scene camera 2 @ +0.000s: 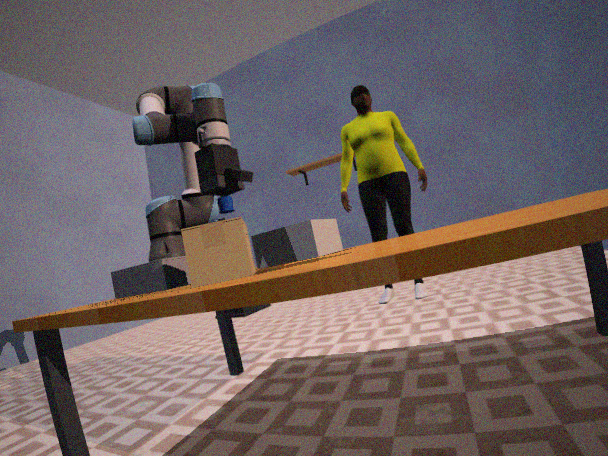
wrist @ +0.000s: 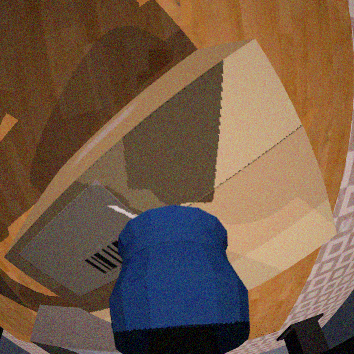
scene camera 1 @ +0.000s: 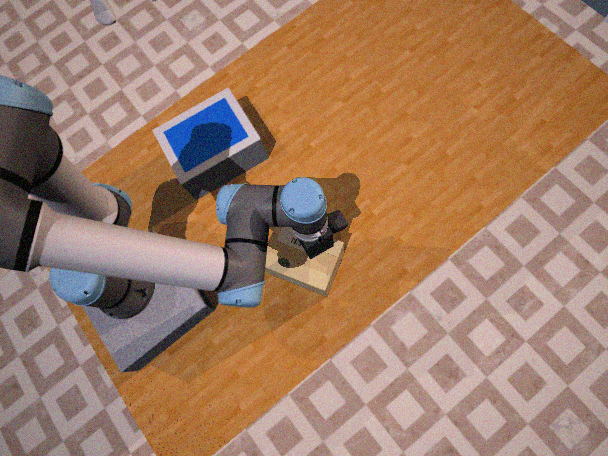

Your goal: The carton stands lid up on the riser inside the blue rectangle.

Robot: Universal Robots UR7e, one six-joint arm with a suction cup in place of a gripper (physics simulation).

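Tan cardboard carton point(scene camera 2: 220, 251). Scene camera 1, the carton point(scene camera 1: 286, 259). Wrist view, the carton point(wrist: 217, 131). My suction cup point(wrist: 175, 273) holds nothing. The cup hangs above the carton, 11 cm from the middle of it.
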